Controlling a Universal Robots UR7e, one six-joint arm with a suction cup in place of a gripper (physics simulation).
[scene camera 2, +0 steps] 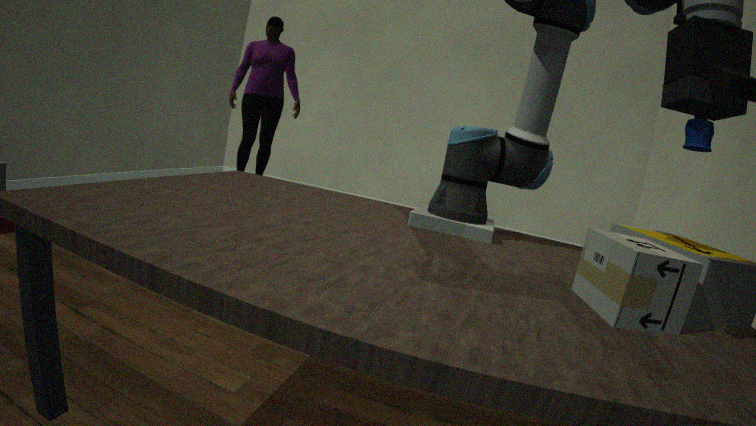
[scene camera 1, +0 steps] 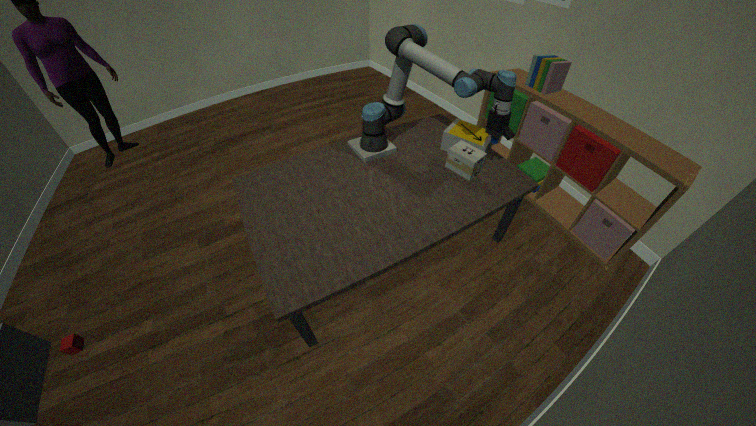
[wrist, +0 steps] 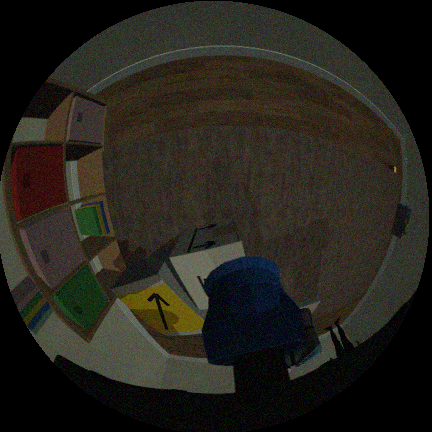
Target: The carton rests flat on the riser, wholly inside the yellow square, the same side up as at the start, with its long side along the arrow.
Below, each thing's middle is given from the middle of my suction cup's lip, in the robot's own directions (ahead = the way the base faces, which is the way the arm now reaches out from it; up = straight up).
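Labels:
Riser (scene camera 2: 716, 304): 20 cm to the left of my suction cup, 26 cm behind it, 21 cm below it. Carton (scene camera 1: 464, 159): 22 cm below my suction cup, 14 cm behind it and 4 cm to the left of it.

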